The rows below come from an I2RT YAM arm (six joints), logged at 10 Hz.
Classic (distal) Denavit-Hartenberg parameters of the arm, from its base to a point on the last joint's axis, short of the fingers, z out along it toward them. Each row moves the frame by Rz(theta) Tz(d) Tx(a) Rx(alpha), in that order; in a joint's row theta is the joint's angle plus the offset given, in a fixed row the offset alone. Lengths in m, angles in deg.
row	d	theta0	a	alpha
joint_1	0.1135	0	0.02	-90
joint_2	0	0	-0.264	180
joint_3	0	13.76	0.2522	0
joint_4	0	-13.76	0.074	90
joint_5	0	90	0	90
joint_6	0.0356	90	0	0
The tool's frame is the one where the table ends.
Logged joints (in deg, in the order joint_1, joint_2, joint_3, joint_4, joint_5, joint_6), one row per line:
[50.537 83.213 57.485 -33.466 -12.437 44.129]
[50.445 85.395 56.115 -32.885 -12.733 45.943]
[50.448 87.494 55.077 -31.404 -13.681 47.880]
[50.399 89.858 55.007 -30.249 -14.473 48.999]
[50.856 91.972 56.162 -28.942 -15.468 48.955]
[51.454 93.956 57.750 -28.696 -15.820 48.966]
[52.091 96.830 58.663 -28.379 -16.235 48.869]
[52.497 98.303 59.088 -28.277 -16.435 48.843]
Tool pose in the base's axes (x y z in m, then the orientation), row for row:
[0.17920 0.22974 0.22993 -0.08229 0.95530 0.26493 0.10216]
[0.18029 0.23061 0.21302 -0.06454 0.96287 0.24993 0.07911]
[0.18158 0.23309 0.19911 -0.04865 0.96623 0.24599 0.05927]
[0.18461 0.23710 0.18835 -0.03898 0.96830 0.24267 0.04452]
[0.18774 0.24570 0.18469 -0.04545 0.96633 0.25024 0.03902]
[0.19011 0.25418 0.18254 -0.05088 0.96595 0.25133 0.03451]
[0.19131 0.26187 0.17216 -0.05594 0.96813 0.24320 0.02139]
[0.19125 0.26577 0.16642 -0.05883 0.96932 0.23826 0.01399]
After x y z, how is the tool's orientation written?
As a quaternion, x y z w.
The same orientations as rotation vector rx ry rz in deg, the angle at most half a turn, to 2 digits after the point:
[-13.92 161.60 44.82]
[-11.07 165.10 42.85]
[-8.44 167.65 42.68]
[-6.82 169.52 42.48]
[-7.98 169.75 43.96]
[-8.96 170.15 44.27]
[-9.93 171.93 43.19]
[-10.50 172.94 42.51]

